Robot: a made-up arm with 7 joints.
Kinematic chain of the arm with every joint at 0, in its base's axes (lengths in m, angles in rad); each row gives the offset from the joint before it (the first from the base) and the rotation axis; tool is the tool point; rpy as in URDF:
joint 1: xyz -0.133 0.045 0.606 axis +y
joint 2: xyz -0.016 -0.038 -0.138 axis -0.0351 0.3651 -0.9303
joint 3: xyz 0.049 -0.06 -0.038 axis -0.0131 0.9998 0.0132
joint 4: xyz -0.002 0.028 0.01 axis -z
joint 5: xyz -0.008 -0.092 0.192 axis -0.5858 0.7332 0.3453
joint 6: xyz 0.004 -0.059 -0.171 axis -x
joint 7: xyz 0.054 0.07 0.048 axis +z
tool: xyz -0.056 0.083 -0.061 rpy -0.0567 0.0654 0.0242
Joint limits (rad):
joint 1: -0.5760..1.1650
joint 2: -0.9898..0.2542
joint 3: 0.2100..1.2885
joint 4: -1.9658..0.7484
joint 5: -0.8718..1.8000
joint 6: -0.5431..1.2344
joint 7: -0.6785..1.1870
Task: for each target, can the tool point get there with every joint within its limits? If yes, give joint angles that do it. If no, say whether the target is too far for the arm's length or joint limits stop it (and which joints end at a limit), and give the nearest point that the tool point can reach.
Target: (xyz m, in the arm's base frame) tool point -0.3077 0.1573 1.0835
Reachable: no: joint limits stop it (at a limit: joint 1, joint 2, joint 3, joint 4, joint 5) | nearest point -0.1707 -0.0038 0.9102 | short by 0.273 m
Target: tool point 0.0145 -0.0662 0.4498
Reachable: yes | joints -0.1763 -0.6348 1.0909 -0.8028 0.0233 0.3340 0.9535
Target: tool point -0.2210 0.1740 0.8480
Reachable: no: joint limits stop it (at a limit: joint 1, joint 2, joint 4, joint 5, joint 7) | nearest point -0.2395 0.1294 0.7292 | short by 0.128 m
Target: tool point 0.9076 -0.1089 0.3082
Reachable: no: too far | nearest point 0.4522 -0.0625 0.4016 | short by 0.467 m
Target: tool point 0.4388 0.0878 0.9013
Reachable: no: joint limits stop it (at a limit: joint 1, joint 5, joint 6) | nearest point 0.3395 0.0738 0.8123 | short by 0.134 m
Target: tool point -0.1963 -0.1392 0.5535
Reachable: yes | joints 0.2272 0.1131 1.1600 0.0997 0.4433 0.5650 0.4419
